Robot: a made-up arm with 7 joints. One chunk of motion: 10 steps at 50 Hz.
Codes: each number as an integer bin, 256 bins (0 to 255) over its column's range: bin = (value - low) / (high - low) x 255, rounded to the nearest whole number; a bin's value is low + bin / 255 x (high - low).
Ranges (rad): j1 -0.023..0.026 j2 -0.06..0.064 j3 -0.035..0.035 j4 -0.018..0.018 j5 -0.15..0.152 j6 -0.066..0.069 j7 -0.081..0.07
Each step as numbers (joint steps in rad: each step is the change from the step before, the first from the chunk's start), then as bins.
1 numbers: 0.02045 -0.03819 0.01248 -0.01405 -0.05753 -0.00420 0.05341
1 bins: 226 45 173 28 78 117 227
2 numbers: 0.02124 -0.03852 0.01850 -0.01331 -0.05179 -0.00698 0.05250
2 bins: 230 44 195 33 83 111 225
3 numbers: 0.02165 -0.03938 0.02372 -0.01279 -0.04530 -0.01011 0.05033
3 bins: 232 42 214 37 88 106 222
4 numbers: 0.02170 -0.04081 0.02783 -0.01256 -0.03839 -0.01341 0.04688
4 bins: 233 39 229 39 94 99 216
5 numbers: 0.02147 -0.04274 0.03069 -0.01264 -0.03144 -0.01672 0.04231
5 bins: 231 35 239 38 100 93 208
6 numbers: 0.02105 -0.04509 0.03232 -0.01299 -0.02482 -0.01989 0.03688
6 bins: 229 31 245 35 106 87 199
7 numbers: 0.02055 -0.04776 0.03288 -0.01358 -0.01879 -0.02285 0.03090
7 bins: 227 25 247 31 111 82 189
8 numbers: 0.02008 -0.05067 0.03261 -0.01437 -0.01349 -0.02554 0.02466
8 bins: 224 19 246 26 115 76 178
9 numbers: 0.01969 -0.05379 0.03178 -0.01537 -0.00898 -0.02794 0.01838
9 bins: 222 13 243 19 119 72 168
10 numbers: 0.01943 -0.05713 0.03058 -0.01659 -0.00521 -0.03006 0.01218
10 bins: 221 6 239 10 122 68 157
